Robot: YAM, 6 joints.
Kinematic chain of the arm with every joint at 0, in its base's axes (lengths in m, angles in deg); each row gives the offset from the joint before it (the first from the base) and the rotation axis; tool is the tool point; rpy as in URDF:
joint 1: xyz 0 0 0.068 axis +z
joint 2: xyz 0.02 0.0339 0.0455 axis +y
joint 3: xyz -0.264 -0.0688 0 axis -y
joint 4: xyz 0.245 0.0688 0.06 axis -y
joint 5: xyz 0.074 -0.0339 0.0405 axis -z
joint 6: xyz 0.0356 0 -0.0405 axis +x
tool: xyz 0 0 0 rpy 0 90 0
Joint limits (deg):
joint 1: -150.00..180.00
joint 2: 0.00..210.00
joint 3: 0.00..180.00
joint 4: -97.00..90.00
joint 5: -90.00..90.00
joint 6: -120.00..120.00
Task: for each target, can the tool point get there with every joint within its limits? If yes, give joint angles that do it. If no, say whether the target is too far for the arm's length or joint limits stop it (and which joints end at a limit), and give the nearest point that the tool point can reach.
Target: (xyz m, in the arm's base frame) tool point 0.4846 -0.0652 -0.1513
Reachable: yes | joints -3.65 186.38 111.83 64.01 74.19 91.74
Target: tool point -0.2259 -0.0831 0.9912
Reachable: no: too far | nearest point -0.1498 -0.0811 0.7207 | short by 0.281 m
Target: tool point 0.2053 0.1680 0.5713
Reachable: yes | joints 31.81 103.94 156.27 -72.92 -76.23 -82.42
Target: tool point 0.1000 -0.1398 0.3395
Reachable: yes | joints -47.08 41.09 33.25 22.87 38.12 30.82
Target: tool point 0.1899 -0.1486 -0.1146
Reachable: yes | joints -44.06 161.40 36.20 73.75 -45.24 -12.22
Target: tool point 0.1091 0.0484 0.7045
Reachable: yes | joints 10.70 89.51 141.62 40.65 -50.02 61.98
